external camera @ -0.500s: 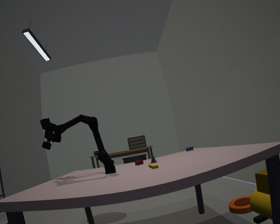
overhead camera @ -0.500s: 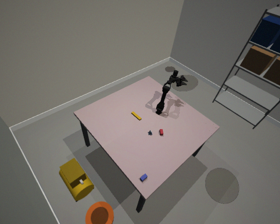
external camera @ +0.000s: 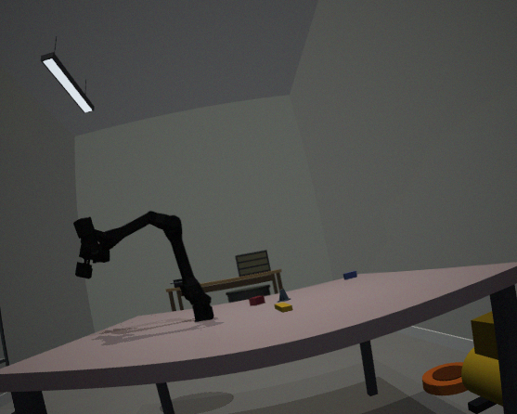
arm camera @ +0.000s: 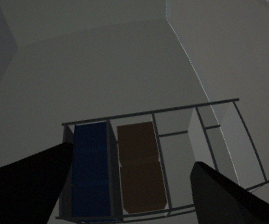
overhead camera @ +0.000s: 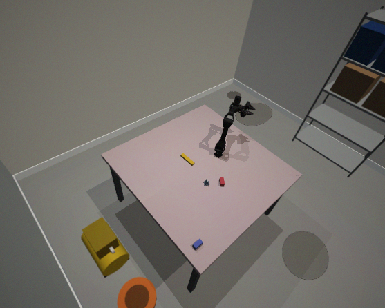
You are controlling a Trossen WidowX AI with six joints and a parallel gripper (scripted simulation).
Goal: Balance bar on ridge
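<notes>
The yellow bar is 710 mm ahead of my gripper tip, 120 mm to the right of it and 300 mm below it. Round my gripper tip: small red block: 650 mm ahead, 260 mm to the left, 290 mm below; blue block: 1180 mm ahead, 510 mm to the left, 290 mm below.
</notes>
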